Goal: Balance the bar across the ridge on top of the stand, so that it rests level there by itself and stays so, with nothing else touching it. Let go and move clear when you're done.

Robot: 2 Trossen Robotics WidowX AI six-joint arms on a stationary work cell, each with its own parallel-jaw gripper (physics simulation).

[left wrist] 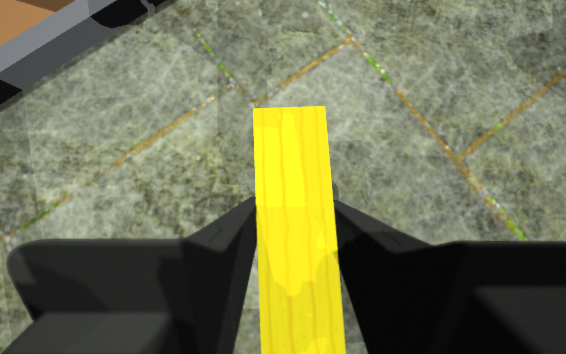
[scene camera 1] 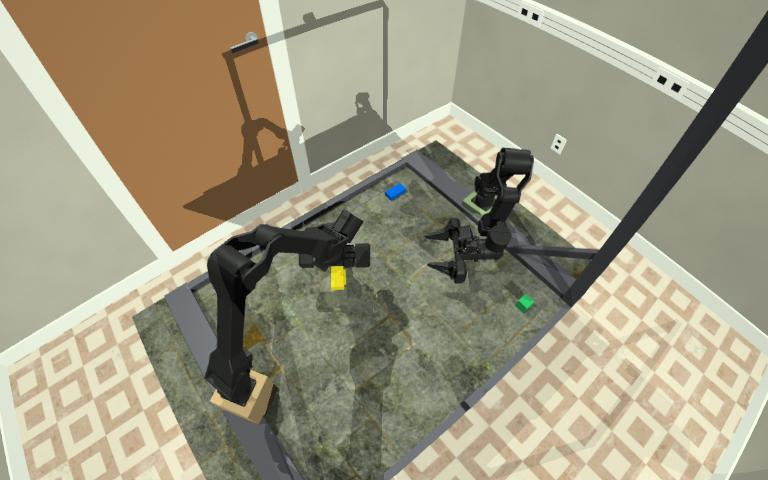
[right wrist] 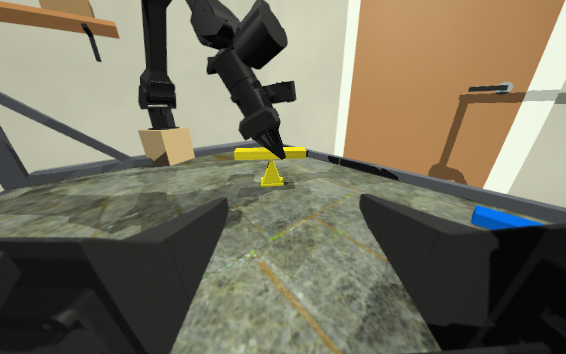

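Observation:
The yellow bar looks about level in the right wrist view and lies across the top of the yellow stand. Its underside meets or nearly meets the ridge; whether they touch I cannot tell. My left gripper is shut on the bar, a little to the right of the stand's peak in the right wrist view. In scene camera 1 the left arm hides its fingertips. The stand is hidden under the bar in the left wrist view. My right gripper is open and empty, well apart from bar and stand.
A blue block lies toward the back of the mat. A green block lies near the right edge in scene camera 1. A grey frame borders the work area, and a dark post rises at the right.

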